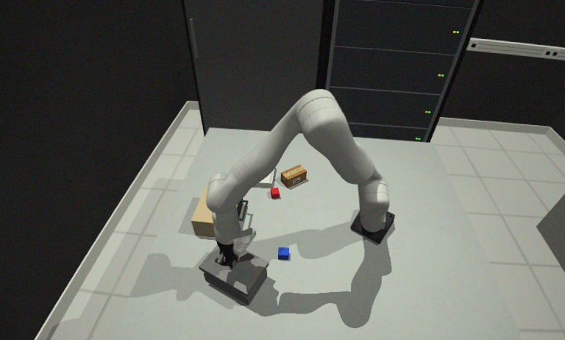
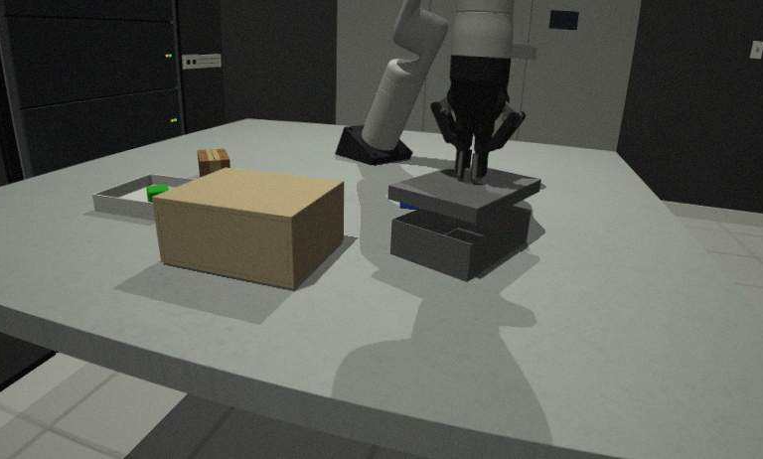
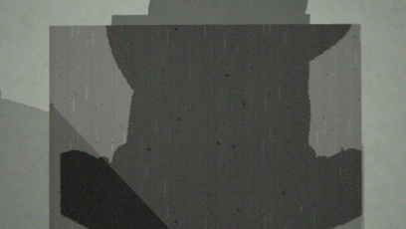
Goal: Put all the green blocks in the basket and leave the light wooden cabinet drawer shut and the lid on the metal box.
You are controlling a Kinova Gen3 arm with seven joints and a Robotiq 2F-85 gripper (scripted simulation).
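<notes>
My gripper is now 30 mm above the lid. From my hand the other things lie so: light wooden cabinet (240 mm to the right, 150 mm ahead, 80 mm below); cabinet drawer (240 mm to the right, 140 mm ahead, 80 mm below); red block (430 mm to the right, 110 mm below, 30 mm behind).
</notes>
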